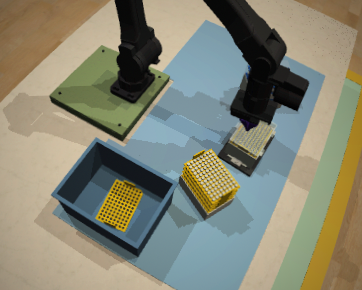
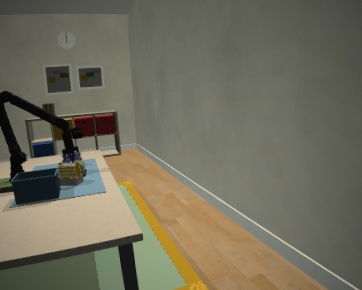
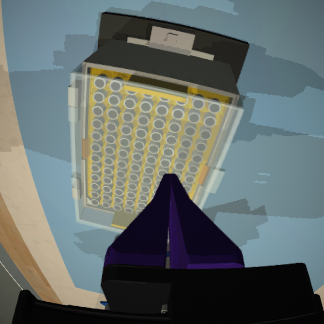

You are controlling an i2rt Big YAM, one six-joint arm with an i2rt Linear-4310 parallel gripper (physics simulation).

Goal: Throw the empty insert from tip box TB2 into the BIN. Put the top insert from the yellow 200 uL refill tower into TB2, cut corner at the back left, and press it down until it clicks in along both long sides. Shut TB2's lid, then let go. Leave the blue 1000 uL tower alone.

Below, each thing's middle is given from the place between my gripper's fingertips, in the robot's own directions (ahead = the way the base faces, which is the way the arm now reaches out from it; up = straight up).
Now: hand 2 cm short of the clear lid [image 1: 252,142] and 1 cm above it. The rest, counted from my hand: bin floor [image 1: 91,199]: 33 cm to the right, 19 cm behind, 7 cm below; empty yellow insert [image 1: 120,204]: 32 cm to the right, 19 cm behind, 6 cm below; blue bin [image 1: 98,153]: 33 cm to the right, 19 cm behind, 2 cm below.
